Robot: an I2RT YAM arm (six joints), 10 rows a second.
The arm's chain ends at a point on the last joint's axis. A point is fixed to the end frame.
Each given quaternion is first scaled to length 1.
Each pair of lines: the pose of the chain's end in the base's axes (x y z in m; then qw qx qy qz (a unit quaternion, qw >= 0)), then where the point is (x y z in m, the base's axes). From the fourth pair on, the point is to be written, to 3 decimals.
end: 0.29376, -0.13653, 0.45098, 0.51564, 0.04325, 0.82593, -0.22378
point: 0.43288 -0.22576 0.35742
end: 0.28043, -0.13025, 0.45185, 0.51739, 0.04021, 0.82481, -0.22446
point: 0.42024 -0.21923 0.35910
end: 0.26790, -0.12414, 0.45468, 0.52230, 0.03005, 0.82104, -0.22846
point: 0.40965 -0.21284 0.36463
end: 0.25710, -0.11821, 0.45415, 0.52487, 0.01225, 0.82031, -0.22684
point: 0.401 -0.204 0.365
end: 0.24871, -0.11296, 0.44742, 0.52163, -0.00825, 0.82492, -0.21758
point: 0.395 -0.193 0.356
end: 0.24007, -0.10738, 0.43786, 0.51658, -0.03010, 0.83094, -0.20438
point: 0.387 -0.180 0.343
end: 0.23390, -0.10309, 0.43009, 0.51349, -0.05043, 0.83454, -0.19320
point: 0.383 -0.169 0.332
